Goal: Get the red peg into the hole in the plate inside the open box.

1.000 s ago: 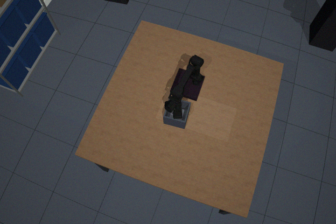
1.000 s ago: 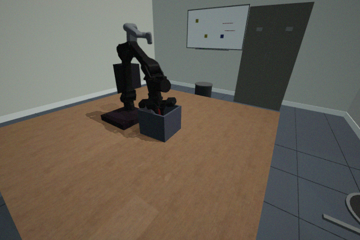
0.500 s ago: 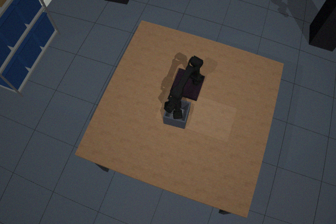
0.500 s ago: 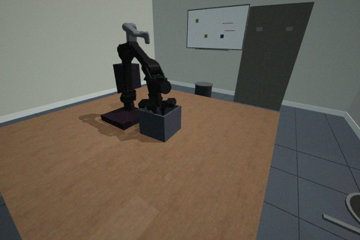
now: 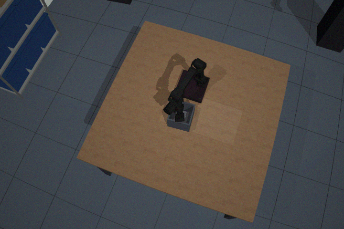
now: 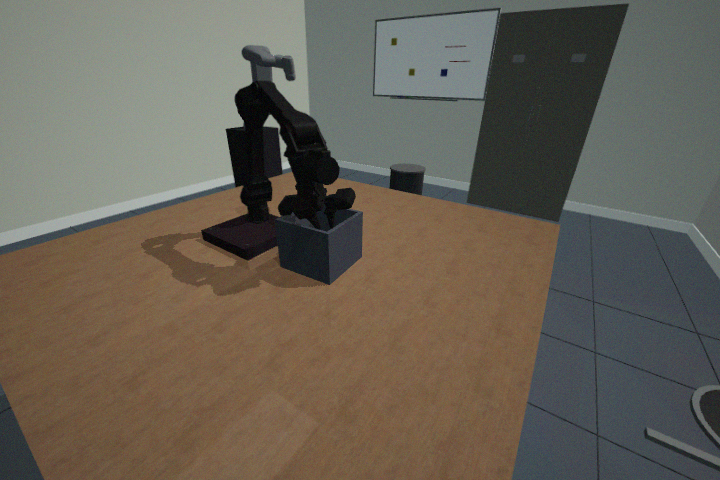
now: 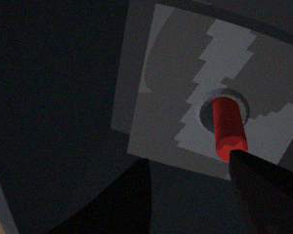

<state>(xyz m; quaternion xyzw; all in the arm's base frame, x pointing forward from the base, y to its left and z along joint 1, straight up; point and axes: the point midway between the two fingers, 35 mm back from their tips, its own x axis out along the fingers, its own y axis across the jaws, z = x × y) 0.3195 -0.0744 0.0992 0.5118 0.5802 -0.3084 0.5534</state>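
Right now the red peg is 1 cm behind my gripper tip, 1 cm to the right of it and 5 cm below it. Round my gripper tip: plate: 1 cm behind, 5 cm below.
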